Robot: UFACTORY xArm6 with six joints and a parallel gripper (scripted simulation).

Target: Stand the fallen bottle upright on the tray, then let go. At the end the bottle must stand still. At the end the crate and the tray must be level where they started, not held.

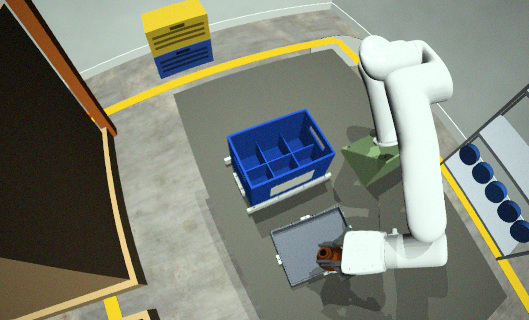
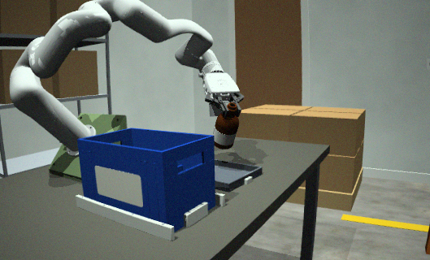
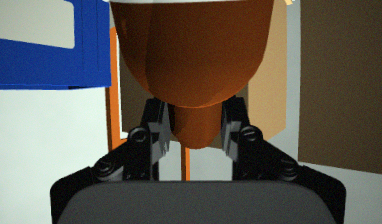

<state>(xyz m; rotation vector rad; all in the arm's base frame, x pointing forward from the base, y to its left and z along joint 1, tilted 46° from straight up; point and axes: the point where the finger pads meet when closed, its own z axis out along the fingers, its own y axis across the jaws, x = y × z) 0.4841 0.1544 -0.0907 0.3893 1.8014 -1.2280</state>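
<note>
Right now my hand is 5 cm above the brown bottle, 2 cm to the right of it and 2 cm past it. Round my hand: grey tray (19 cm below, 5 cm behind, 4 cm to the right); then blue crate (33 cm to the right, 12 cm below, 9 cm behind).
</note>
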